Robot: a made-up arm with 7 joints. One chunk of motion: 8 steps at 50 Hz.
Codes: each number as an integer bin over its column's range. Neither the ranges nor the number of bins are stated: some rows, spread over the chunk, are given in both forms.
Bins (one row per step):
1: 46 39 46 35 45 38
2: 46 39 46 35 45 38
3: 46 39 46 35 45 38
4: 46 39 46 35 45 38
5: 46 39 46 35 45 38
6: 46 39 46 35 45 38
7: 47 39 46 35 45 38
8: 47 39 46 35 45 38
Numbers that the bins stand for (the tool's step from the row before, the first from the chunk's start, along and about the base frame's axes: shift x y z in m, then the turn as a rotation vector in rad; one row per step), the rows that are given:
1: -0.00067 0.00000 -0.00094 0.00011 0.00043 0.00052
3: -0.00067 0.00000 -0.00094 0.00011 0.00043 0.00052
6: -0.00067 0.00000 -0.00094 0.00011 0.00043 0.00052
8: 0.00067 0.00000 -0.00094 0.00011 0.00043 0.00052
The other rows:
2: -0.00067 0.00000 -0.00094 0.00011 0.00043 0.00052
4: -0.00067 0.00000 -0.00094 0.00011 0.00043 0.00052
5: -0.00067 0.00000 -0.00094 0.00011 0.00043 0.00052
7: 0.00067 0.00000 -0.00094 0.00011 0.00043 0.00052

